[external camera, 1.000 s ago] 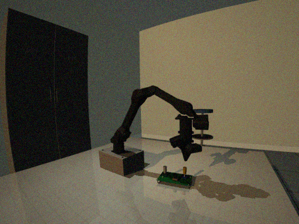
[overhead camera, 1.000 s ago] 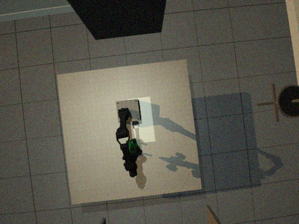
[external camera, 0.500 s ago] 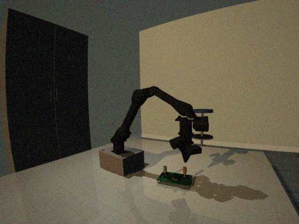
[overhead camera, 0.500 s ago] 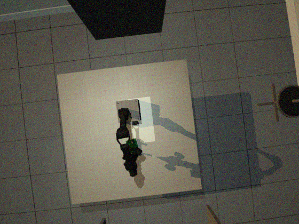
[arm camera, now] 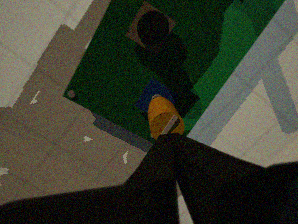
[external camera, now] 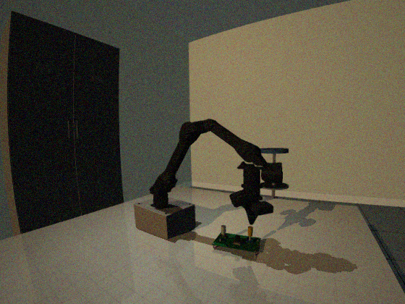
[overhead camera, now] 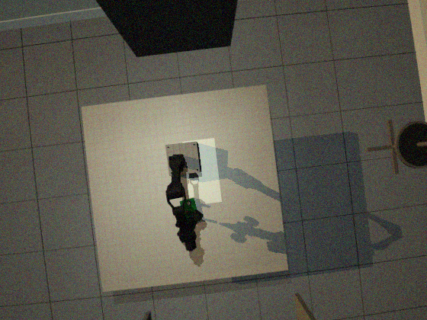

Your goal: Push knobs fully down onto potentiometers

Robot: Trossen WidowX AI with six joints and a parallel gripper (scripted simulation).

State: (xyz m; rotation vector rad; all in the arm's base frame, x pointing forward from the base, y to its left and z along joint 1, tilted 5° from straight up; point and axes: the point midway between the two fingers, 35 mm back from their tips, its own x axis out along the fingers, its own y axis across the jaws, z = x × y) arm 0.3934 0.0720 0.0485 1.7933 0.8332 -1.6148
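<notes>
The yellow knob lies 2 cm below my gripper tip. Also, from my gripper tip: pale knob 10 cm behind, 4 cm below, 2 cm to the right.
</notes>
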